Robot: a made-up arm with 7 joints. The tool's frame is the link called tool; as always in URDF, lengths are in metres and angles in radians. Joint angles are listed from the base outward. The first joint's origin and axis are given. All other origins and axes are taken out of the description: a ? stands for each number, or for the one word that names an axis. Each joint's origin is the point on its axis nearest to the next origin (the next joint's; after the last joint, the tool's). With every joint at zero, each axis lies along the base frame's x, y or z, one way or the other. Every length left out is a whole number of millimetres.
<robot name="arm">
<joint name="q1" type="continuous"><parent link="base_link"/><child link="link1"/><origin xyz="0 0 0.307" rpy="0 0 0"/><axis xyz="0 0 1"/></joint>
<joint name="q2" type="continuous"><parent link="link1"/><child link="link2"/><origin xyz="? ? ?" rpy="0 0 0"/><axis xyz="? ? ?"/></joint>
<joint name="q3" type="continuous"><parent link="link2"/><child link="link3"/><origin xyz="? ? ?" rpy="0 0 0"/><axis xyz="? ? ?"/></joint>
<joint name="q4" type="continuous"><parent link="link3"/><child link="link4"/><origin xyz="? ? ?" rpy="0 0 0"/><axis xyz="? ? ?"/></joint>
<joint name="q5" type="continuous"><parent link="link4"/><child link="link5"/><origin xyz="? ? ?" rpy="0 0 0"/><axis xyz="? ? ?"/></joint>
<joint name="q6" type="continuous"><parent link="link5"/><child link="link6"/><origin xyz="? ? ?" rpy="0 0 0"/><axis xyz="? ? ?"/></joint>
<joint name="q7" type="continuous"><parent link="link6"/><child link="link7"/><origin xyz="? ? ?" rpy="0 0 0"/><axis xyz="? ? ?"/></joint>
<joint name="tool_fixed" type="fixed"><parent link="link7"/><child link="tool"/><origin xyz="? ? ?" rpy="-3.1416 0 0"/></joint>
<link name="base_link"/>
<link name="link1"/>
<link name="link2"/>
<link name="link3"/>
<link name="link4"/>
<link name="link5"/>
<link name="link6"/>
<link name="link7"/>
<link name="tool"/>
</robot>
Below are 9 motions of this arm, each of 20 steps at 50 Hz.
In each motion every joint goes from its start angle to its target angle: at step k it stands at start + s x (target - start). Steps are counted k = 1, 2, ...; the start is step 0. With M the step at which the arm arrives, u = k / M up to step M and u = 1 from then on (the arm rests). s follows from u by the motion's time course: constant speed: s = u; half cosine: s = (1 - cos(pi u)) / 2; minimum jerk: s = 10 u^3 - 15 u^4 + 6 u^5.
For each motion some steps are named. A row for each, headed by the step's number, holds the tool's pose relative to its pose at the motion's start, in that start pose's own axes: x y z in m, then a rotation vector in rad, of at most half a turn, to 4 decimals.
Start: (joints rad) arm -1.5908 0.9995 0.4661 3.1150 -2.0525 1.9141 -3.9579
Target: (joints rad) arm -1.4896 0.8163 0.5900 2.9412 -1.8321 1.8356 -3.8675
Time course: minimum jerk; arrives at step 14
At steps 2, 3, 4, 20:
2: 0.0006 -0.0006 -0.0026 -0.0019 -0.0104 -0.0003
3: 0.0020 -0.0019 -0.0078 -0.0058 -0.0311 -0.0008
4: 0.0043 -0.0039 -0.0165 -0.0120 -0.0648 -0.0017
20: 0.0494 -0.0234 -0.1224 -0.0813 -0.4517 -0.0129

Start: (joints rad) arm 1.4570 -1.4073 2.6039 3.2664 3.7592 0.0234 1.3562
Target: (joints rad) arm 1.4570 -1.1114 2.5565 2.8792 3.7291 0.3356 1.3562
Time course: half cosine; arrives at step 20
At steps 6, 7, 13, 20:
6: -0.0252 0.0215 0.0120 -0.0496 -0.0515 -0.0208
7: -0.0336 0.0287 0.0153 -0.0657 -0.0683 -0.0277
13: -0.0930 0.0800 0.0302 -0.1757 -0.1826 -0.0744
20: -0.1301 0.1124 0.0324 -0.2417 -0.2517 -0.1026

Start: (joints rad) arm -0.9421 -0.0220 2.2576 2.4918 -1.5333 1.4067 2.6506
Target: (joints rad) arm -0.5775 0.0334 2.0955 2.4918 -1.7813 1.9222 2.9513
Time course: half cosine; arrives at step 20
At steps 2, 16, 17, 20:
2: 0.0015 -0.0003 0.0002 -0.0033 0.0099 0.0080
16: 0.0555 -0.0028 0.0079 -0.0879 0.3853 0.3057
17: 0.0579 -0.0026 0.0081 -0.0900 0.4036 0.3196
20: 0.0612 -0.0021 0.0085 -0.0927 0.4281 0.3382

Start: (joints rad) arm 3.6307 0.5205 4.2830 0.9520 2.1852 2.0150 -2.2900
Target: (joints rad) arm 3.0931 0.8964 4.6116 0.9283 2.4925 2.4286 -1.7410
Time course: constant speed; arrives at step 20
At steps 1, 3, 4, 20:
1: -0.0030 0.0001 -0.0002 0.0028 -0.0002 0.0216
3: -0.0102 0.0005 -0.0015 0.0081 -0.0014 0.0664
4: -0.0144 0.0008 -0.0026 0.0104 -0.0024 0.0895
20: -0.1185 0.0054 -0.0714 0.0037 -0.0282 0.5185

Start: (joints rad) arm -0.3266 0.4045 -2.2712 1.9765 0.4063 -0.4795 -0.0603
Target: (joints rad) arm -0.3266 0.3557 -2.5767 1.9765 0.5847 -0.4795 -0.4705
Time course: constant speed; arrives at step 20
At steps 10, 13, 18, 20:
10: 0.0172 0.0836 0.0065 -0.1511 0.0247 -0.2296
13: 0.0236 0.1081 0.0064 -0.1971 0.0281 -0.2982
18: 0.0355 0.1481 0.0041 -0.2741 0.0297 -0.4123
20: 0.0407 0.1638 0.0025 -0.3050 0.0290 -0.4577

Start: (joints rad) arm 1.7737 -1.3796 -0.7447 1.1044 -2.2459 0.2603 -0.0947
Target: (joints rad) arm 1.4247 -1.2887 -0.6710 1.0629 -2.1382 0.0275 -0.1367
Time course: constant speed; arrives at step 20
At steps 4, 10, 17, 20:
4: 0.0063 0.0149 -0.0171 -0.0110 0.0087 -0.0418
10: 0.0181 0.0343 -0.0415 -0.0225 0.0209 -0.1047
17: 0.0345 0.0524 -0.0674 -0.0282 0.0334 -0.1773
20: 0.0421 0.0588 -0.0776 -0.0283 0.0383 -0.2079

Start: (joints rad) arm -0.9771 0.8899 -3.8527 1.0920 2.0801 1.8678 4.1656
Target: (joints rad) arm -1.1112 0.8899 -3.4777 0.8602 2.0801 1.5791 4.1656
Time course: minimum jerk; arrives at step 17
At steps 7, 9, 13, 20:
7: -0.0577 -0.0240 0.0269 -0.0277 -0.0754 0.1000
9: -0.0950 -0.0431 0.0408 -0.0440 -0.1338 0.1621
13: -0.1552 -0.0804 0.0567 -0.0682 -0.2456 0.2587
20: -0.1698 -0.0906 0.0592 -0.0737 -0.2764 0.2815

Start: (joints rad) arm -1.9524 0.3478 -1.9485 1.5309 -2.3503 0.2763 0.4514
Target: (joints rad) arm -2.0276 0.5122 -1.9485 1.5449 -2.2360 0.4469 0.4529
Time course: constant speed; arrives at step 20
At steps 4, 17, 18, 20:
4: 0.0007 0.0087 -0.0006 -0.0221 -0.0471 -0.0094
17: 0.0062 0.0353 -0.0037 -0.0968 -0.1956 -0.0410
18: 0.0068 0.0373 -0.0040 -0.1027 -0.2067 -0.0435
20: 0.0082 0.0411 -0.0046 -0.1146 -0.2288 -0.0485

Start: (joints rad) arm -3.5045 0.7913 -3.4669 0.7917 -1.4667 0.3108 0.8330
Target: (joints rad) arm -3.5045 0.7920 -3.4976 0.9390 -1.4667 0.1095 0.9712
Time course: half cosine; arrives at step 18
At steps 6, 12, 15, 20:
6: 0.0156 0.0119 -0.0068 0.0139 0.0579 0.0502
12: 0.0450 0.0365 -0.0228 0.0456 0.1739 0.1445
15: 0.0551 0.0456 -0.0295 0.0585 0.2162 0.1769
20: 0.0587 0.0490 -0.0321 0.0634 0.2317 0.1885

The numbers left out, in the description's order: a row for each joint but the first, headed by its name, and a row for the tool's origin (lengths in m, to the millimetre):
q2: xyz 0 0 0, axis 0 1 0
q3: xyz 0 0 0.382, axis 0 0 1
q4: xyz 0.067 0 0, axis 0 -1 0
q5: xyz 0.092 0 -0.408, axis 0 0 -1
q6: xyz 0 0 0, axis 0 1 0
q7: xyz 0.073 0 -0.094, axis 0 0 -1
tool: xyz 0 0 0

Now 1 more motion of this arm.
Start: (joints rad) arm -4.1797 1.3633 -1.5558 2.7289 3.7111 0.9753 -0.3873
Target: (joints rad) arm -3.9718 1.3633 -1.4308 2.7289 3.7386 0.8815 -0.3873
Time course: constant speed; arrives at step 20
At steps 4, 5, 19, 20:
4: -0.0286 0.0145 0.0158 0.0121 -0.0033 0.0485
5: -0.0359 0.0180 0.0197 0.0149 -0.0041 0.0607
19: -0.1447 0.0629 0.0675 0.0404 -0.0161 0.2357
20: -0.1529 0.0658 0.0705 0.0413 -0.0170 0.2485

